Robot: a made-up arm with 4 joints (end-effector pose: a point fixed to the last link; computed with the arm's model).
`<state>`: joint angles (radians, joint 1 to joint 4).
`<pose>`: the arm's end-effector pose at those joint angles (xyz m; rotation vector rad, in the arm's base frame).
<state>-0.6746 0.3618 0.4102 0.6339</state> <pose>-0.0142 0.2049 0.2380 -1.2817 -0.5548 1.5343</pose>
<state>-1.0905 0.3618 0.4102 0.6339</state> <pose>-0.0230 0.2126 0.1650 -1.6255 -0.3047 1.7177</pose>
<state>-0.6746 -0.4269 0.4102 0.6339</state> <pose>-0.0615 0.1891 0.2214 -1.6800 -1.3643 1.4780</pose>
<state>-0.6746 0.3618 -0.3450 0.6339</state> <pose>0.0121 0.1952 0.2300 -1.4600 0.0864 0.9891</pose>
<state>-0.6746 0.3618 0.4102 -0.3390</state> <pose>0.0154 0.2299 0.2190 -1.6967 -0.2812 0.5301</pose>
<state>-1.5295 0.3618 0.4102 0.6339</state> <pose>-0.0284 0.1880 0.0912 -1.9810 0.0123 1.8738</pose>
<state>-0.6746 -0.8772 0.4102 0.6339</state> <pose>-0.0762 0.1720 0.2008 -1.8603 -1.8586 1.3457</pose>
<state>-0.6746 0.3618 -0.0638 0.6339</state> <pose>0.0032 0.2012 0.2326 -1.4131 -0.1472 1.2012</pose>
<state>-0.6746 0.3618 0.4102 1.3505</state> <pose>-0.0113 0.1783 0.2563 -0.7703 -0.7173 2.1934</pose>
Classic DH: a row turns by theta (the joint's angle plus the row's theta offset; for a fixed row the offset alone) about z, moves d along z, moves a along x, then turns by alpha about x. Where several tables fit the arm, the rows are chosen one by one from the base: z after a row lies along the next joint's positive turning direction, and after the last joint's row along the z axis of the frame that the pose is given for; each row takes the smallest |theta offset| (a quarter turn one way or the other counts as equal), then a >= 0, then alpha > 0; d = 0 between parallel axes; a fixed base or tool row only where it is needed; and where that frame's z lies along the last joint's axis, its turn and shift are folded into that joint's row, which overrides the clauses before.
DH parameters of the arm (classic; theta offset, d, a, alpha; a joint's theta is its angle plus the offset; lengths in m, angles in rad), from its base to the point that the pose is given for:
base (fixed): -1.4605 0.1814 -0.0355 -1.6791
joint 1: -1.5588 -0.0037 0.0812 1.4612
joint 2: 1.5368 0.0963 -0.0181 2.1899
joint 3: 0.1287 0.0514 0.0465 -0.623
joint 4: 0.4461 0.0028 0.0115 -1.1902
tool (fixed): -0.161 0.0481 0 0

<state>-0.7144 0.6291 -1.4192 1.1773</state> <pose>0.0218 0.1651 0.2344 -1.1009 0.9106 0.5128</pose>
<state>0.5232 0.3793 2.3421 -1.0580</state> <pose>-0.0559 0.0242 0.3800 0.2516 -1.4495 0.0272</pose>
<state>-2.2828 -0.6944 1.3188 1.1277</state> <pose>-0.0790 0.0538 0.0735 -0.0911 -0.2908 -1.8568</pose>
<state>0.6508 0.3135 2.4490 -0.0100</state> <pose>-0.0503 0.0031 0.3229 0.1171 -2.6048 0.1939</pose>
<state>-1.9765 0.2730 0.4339 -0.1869</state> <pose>-0.0112 0.1283 0.0066 -2.9150 -0.1894 1.0711</pose>
